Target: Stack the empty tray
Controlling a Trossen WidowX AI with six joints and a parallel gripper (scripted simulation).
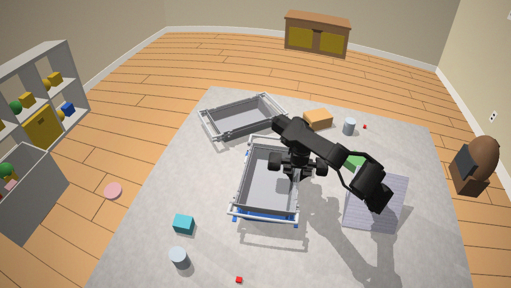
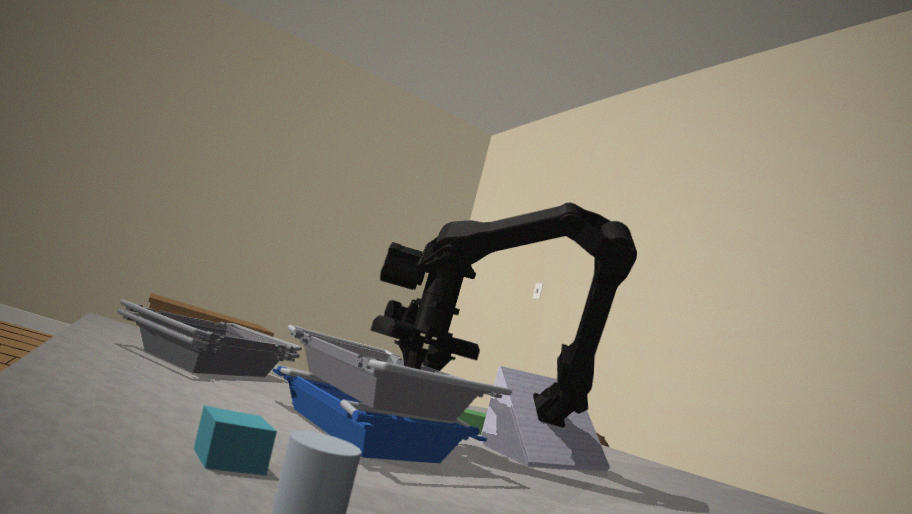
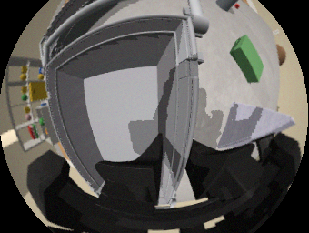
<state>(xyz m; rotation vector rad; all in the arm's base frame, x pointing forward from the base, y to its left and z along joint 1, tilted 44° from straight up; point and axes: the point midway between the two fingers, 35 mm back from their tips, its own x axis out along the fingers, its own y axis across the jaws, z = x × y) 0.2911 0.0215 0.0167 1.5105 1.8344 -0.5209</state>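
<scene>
The grey plastic tray is 70 mm ahead of my gripper tip, 40 mm to the left of it and 30 mm above it. Also, from my gripper tip: orange box 20 mm ahead, 440 mm to the right, 50 mm below; then teal cube 280 mm ahead, 280 mm to the left, 60 mm below.
</scene>
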